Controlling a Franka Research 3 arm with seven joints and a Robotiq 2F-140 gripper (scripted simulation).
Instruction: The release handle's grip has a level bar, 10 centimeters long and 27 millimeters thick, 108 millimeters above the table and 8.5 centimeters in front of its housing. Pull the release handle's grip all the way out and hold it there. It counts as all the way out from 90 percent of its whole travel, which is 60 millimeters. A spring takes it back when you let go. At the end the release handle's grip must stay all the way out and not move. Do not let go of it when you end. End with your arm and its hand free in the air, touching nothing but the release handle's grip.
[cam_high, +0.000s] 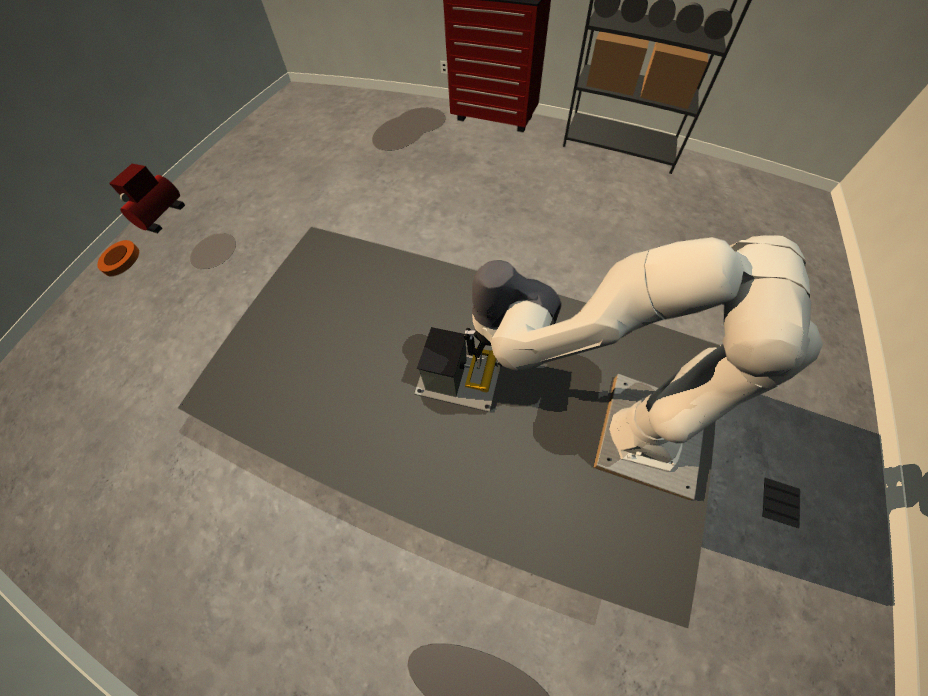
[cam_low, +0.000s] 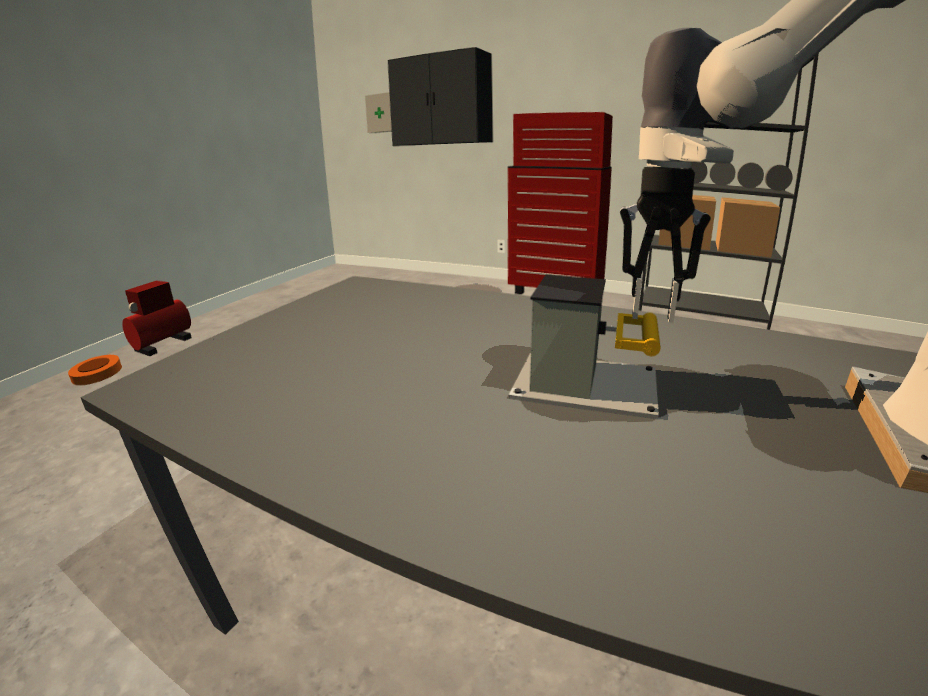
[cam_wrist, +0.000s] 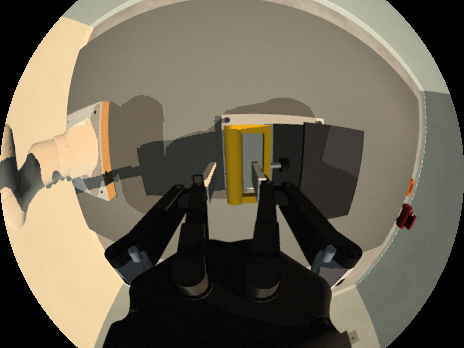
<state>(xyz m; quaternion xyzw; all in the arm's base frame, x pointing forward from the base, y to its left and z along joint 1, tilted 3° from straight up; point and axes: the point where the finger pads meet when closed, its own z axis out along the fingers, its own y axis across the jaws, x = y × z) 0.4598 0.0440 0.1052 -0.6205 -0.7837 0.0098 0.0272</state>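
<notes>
Right now my hand is 9 cm short of the baseplate, 2 cm to the right of it and 16 cm above it.
</notes>
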